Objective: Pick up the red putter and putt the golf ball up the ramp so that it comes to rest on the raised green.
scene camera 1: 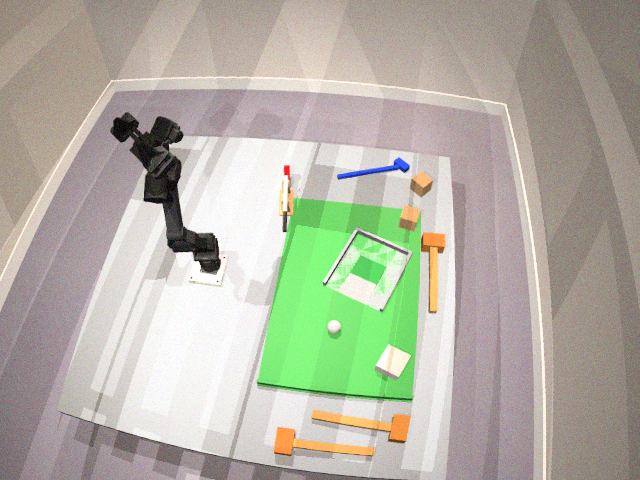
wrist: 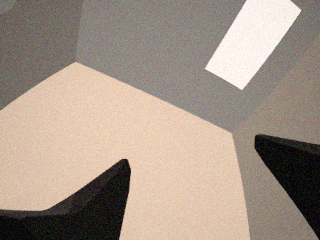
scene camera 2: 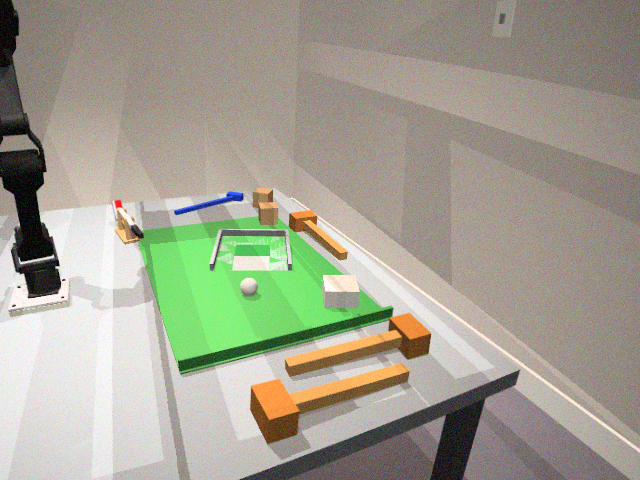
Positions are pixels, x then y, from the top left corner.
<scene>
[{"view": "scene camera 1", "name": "my gripper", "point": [126,130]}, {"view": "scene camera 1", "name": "pale block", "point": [392,362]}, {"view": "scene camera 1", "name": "green mat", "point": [299,349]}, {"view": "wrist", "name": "my gripper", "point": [193,154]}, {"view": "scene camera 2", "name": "pale block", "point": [339,291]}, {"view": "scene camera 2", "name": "green mat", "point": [202,310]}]
</scene>
